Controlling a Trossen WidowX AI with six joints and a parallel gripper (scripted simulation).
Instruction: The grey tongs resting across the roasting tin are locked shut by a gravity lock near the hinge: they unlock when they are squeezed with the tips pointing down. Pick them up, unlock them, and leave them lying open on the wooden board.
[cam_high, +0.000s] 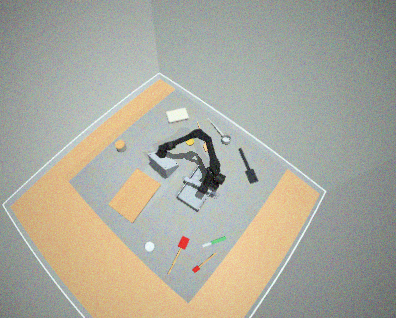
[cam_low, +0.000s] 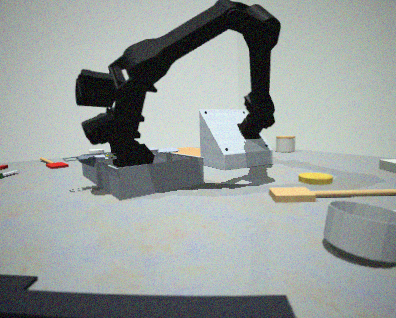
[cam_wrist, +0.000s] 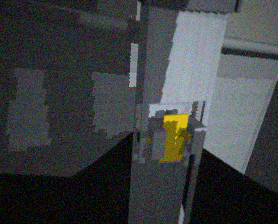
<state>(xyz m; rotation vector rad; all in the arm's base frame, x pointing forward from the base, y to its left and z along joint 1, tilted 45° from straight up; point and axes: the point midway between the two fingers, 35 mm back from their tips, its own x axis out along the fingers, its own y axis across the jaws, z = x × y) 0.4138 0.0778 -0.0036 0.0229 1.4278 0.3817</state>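
The yellow lock piece lies 30 mm above my gripper tip, 20 mm to the left of it and 20 mm ahead of it. Round my gripper tip: black spatula 410 mm to the left, 130 mm ahead, 30 mm below; then grey roasting tin 40 mm behind; then red spatula 440 mm to the right, 170 mm ahead, 30 mm below.
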